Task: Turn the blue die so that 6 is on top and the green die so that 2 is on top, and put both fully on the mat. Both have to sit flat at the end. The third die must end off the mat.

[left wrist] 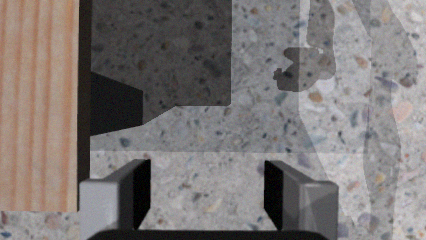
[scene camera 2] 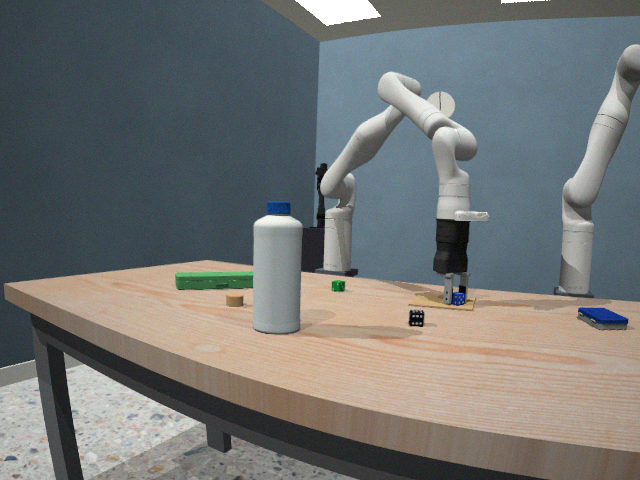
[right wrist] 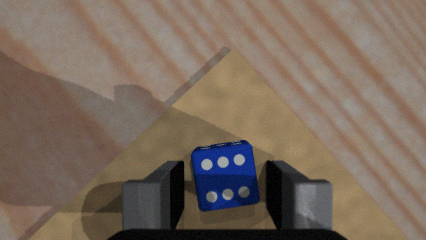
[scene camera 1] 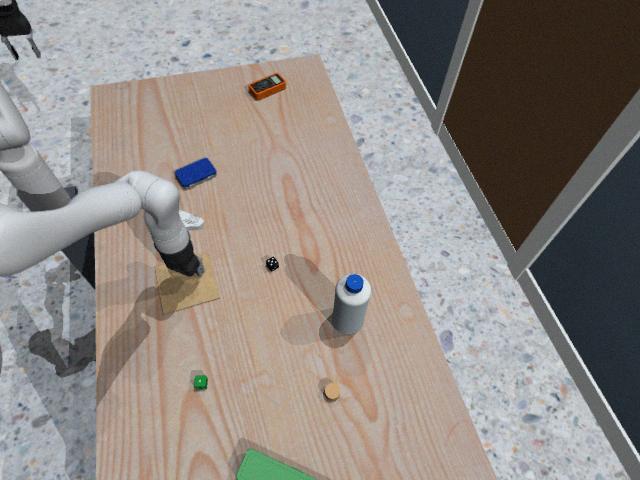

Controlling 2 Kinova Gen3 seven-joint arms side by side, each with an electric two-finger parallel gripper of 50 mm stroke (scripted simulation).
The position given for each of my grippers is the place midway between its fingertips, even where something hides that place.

Observation:
In view: my left gripper point(left wrist: 207, 184), my right gripper point(scene camera 2: 454, 302), a blue die point(right wrist: 225, 176), a tan mat point(scene camera 1: 177, 291), a green case point(scene camera 2: 184, 280) and a blue box point(scene camera 1: 193, 174).
The tan mat shows as well in the right wrist view point(right wrist: 231, 102). My right gripper also shows in the right wrist view point(right wrist: 225, 184) and in scene camera 1 point(scene camera 1: 194, 269). The left wrist view does not show the blue die: it is out of frame. The left wrist view does not show the tan mat: it is out of frame.

